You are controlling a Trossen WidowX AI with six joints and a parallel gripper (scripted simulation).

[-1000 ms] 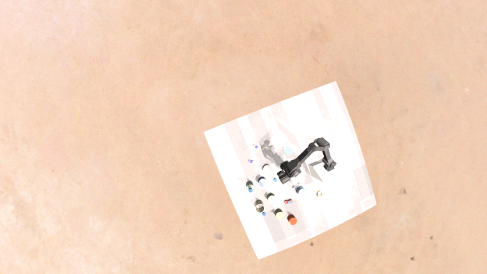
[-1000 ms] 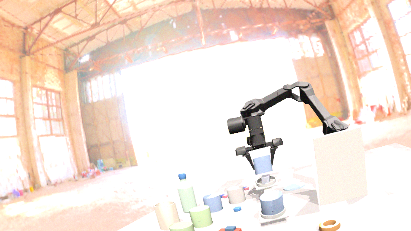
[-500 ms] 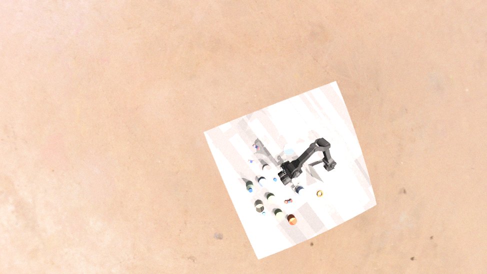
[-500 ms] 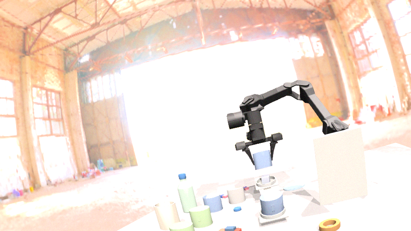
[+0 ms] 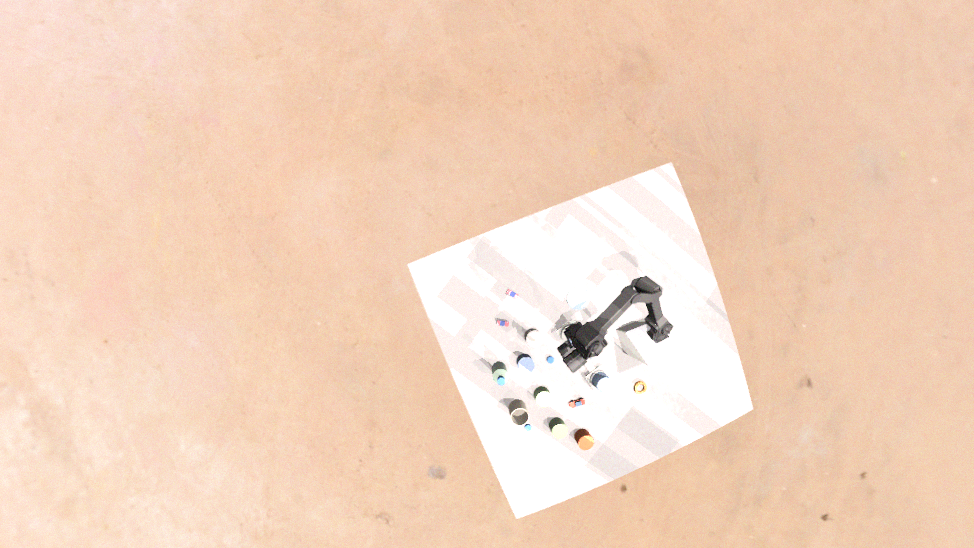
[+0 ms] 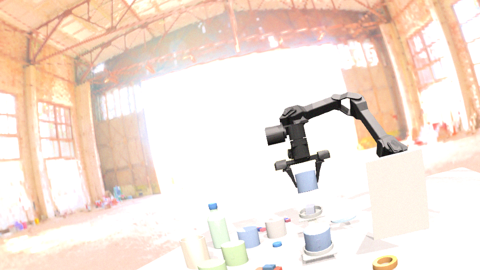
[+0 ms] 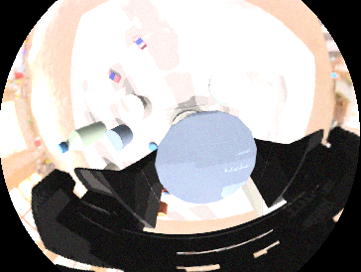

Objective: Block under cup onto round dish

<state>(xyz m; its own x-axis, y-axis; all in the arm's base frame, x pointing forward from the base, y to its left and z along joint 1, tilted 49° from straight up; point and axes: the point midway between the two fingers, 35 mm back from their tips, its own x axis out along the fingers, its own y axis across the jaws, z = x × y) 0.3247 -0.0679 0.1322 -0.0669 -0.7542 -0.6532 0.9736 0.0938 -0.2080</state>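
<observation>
Right now the pale block is 10 mm to the left of my gripper tip and 80 mm below it. Round my gripper tip: bottle 330 mm ahead, 50 mm to the left, 60 mm below; beige cup 320 mm ahead, 250 mm to the left, 130 mm below; round light blue dish 100 mm behind, 100 mm to the right, 170 mm below.
</observation>
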